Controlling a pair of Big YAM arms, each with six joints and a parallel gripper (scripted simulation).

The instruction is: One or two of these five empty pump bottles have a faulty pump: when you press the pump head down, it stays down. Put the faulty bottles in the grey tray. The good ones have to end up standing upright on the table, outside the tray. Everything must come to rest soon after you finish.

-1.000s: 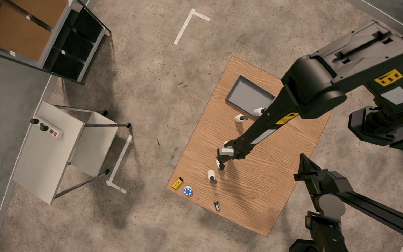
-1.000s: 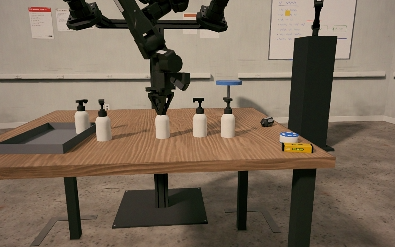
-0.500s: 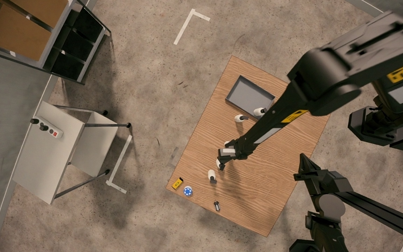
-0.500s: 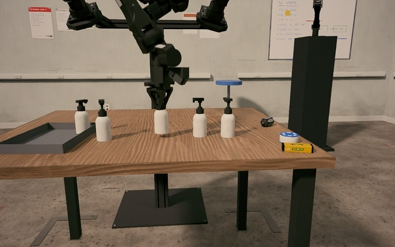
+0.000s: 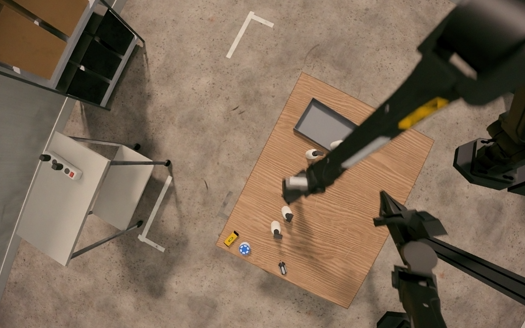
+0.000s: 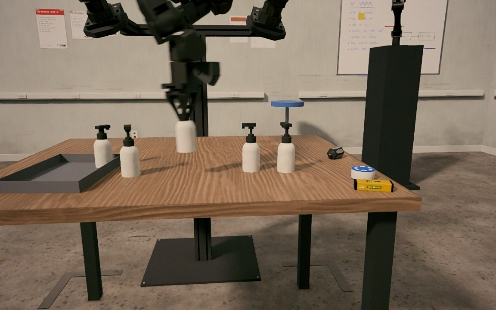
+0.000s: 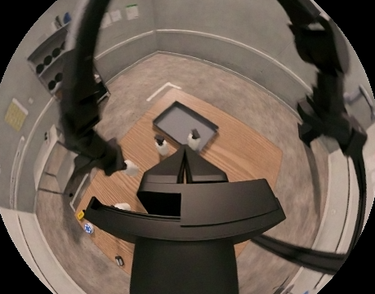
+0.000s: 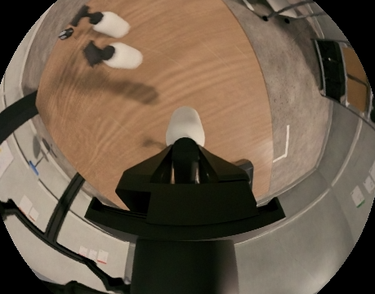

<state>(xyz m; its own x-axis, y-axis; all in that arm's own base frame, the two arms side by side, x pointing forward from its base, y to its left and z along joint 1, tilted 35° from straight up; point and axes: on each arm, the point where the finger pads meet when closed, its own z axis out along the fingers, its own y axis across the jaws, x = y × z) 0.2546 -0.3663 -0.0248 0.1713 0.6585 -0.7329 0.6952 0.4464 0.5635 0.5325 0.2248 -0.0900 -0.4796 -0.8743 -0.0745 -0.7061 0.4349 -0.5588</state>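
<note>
Right now the grey tray is 50 mm behind my right hand, 320 mm to the right of it and 150 mm below it. From my right hand the other things lie so: black object (140 mm behind, 490 mm to the left, 150 mm below).
</note>
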